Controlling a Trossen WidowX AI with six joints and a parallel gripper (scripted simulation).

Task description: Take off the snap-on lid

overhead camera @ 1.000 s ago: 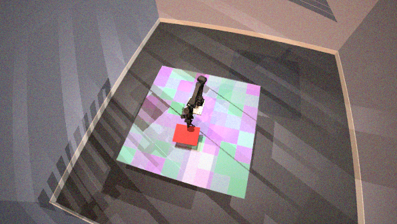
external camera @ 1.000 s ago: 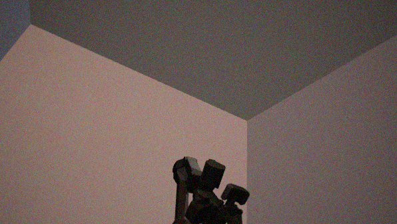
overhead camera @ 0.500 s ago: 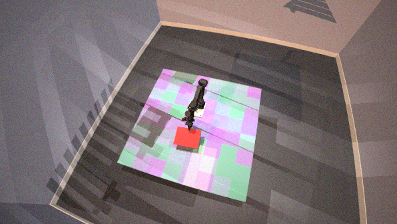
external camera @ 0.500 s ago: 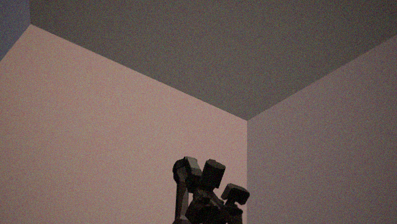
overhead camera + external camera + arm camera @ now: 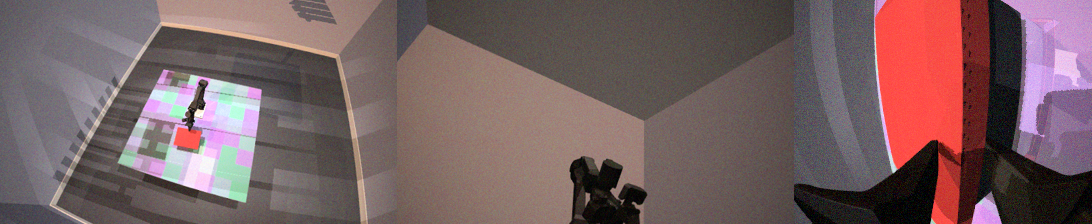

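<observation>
My gripper tip is now 8 cm short of the red lid. The rest, counted from my gripper tip: storage box 7 cm ahead, 5 cm below.
</observation>
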